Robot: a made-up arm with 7 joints. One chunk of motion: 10 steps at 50 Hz.
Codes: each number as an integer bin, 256 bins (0 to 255) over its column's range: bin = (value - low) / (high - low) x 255, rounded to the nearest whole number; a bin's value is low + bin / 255 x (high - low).
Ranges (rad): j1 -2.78..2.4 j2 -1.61..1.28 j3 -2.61..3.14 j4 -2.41..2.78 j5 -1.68..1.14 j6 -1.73..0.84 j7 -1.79..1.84
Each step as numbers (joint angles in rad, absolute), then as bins.
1 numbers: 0.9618 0.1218 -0.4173 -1.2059 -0.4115 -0.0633 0.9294
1 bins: 184 153 97 59 115 165 191
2 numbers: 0.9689 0.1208 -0.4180 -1.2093 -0.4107 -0.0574 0.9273
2 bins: 185 153 97 59 115 166 191
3 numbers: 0.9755 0.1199 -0.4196 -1.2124 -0.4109 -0.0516 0.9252
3 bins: 185 153 97 59 115 167 191
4 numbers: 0.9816 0.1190 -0.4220 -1.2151 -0.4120 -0.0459 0.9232
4 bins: 185 153 97 59 115 167 191
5 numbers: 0.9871 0.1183 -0.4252 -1.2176 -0.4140 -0.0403 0.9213
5 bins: 185 152 97 59 114 168 190
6 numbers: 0.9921 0.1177 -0.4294 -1.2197 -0.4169 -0.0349 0.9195
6 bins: 186 152 97 58 114 168 190
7 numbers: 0.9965 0.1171 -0.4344 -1.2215 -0.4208 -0.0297 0.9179
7 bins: 186 152 96 58 114 169 190
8 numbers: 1.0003 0.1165 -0.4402 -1.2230 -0.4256 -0.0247 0.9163
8 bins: 186 152 96 58 113 169 190
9 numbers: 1.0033 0.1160 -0.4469 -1.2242 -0.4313 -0.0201 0.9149
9 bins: 186 152 96 58 113 170 190
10 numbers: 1.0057 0.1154 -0.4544 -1.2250 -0.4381 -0.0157 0.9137
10 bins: 186 152 96 58 112 170 190
